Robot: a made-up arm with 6 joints. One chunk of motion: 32 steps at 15 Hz.
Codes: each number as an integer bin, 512 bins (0 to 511) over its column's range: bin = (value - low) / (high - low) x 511, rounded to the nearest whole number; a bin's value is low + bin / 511 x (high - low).
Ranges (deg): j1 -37..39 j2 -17..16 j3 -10..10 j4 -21..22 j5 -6..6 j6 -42..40
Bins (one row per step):
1: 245 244 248 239 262 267
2: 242 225 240 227 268 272
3: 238 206 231 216 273 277
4: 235 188 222 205 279 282
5: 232 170 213 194 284 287
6: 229 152 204 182 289 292
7: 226 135 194 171 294 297
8: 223 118 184 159 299 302
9: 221 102 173 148 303 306
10: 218 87 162 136 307 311
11: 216 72 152 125 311 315
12: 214 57 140 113 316 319
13: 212 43 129 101 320 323
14: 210 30 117 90 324 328
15: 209 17 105 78 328 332
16: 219 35 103 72 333 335
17: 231 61 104 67 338 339
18: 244 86 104 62 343 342
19: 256 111 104 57 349 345
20: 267 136 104 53 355 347
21: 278 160 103 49 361 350
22: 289 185 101 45 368 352
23: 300 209 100 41 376 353
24: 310 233 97 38 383 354
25: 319 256 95 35 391 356
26: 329 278 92 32 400 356
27: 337 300 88 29 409 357
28: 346 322 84 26 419 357
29: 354 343 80 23 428 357
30: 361 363 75 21 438 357
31: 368 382 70 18 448 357
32: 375 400 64 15 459 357
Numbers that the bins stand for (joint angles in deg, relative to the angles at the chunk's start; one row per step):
1: -0.56 -1.24 -0.29 -0.89 0.15 0.85
2: -1.01 -2.47 -0.61 -1.90 0.29 1.65
3: -1.60 -3.70 -0.96 -2.82 0.41 2.45
4: -2.05 -4.86 -1.31 -3.75 0.55 3.25
5: -2.50 -6.02 -1.66 -4.68 0.67 4.05
6: -2.94 -7.18 -2.02 -5.68 0.79 4.86
7: -3.39 -8.28 -2.41 -6.61 0.90 5.66
8: -3.83 -9.38 -2.80 -7.62 1.02 6.46
9: -4.13 -10.41 -3.23 -8.55 1.12 7.10
10: -4.58 -11.38 -3.66 -9.56 1.21 7.91
11: -4.87 -12.35 -4.05 -10.48 1.30 8.55
12: -5.17 -13.32 -4.52 -11.49 1.42 9.19
13: -5.47 -14.22 -4.95 -12.50 1.51 9.83
14: -5.77 -15.06 -5.42 -13.43 1.61 10.63
15: -5.92 -15.90 -5.89 -14.44 1.70 11.28
16: -4.43 -14.74 -5.97 -14.94 1.82 11.76
17: -2.64 -13.06 -5.93 -15.36 1.94 12.40
18: -0.71 -11.45 -5.93 -15.78 2.05 12.88
19: 1.07 -9.83 -5.93 -16.20 2.20 13.36
20: 2.71 -8.22 -5.93 -16.54 2.34 13.68
21: 4.35 -6.67 -5.97 -16.88 2.48 14.16
22: 5.98 -5.05 -6.05 -17.21 2.64 14.49
23: 7.62 -3.50 -6.09 -17.55 2.83 14.65
24: 9.11 -1.95 -6.20 -17.80 2.99 14.81
25: 10.44 -0.47 -6.28 -18.05 3.18 15.13
26: 11.93 0.95 -6.40 -18.31 3.39 15.13
27: 13.12 2.37 -6.56 -18.56 3.60 15.29
28: 14.46 3.79 -6.71 -18.81 3.84 15.29
29: 15.65 5.15 -6.87 -19.06 4.05 15.29
30: 16.69 6.44 -7.06 -19.23 4.29 15.29
31: 17.73 7.67 -7.26 -19.49 4.52 15.29
32: 18.77 8.83 -7.50 -19.74 4.78 15.29

